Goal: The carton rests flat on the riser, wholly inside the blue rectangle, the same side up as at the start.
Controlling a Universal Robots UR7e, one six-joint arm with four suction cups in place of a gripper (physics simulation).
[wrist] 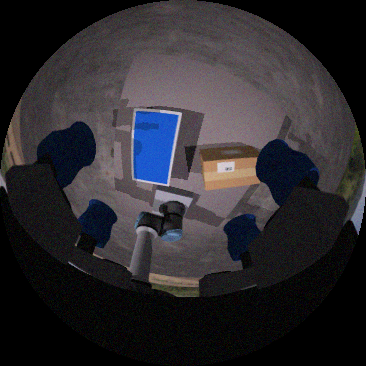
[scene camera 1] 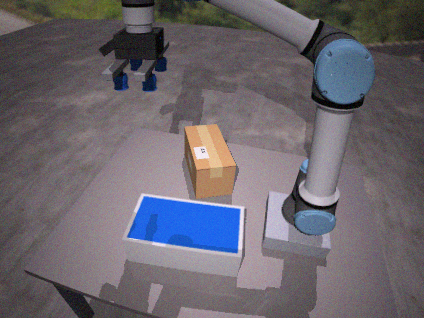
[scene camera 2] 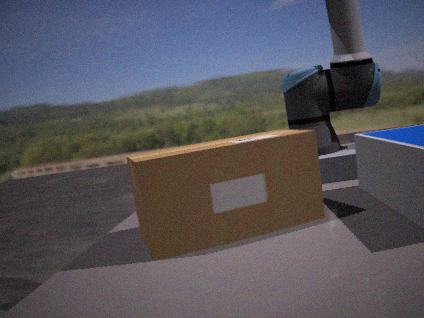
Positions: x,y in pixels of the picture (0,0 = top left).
Labels:
brown carton: wrist; scene camera 1; scene camera 2 189,198
same spot on brown carton: (wrist: 221,167) = (scene camera 1: 202,155)

